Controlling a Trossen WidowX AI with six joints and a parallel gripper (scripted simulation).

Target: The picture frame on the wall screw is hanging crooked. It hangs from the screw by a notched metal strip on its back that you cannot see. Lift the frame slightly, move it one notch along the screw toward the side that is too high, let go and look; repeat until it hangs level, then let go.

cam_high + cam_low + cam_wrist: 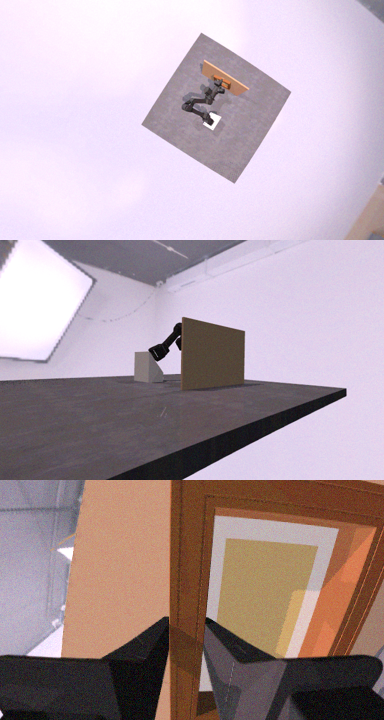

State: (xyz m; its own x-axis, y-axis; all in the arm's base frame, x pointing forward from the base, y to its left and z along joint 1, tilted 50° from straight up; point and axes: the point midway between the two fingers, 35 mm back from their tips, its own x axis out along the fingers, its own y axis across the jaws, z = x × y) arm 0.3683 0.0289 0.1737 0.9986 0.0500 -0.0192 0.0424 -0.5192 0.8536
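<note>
The picture frame is 5 cm below my gripper tip, 1 cm to the right of it and 1 cm ahead of it. From my gripper tip the other things lie so: wall board 7 cm below, 2 cm ahead.
</note>
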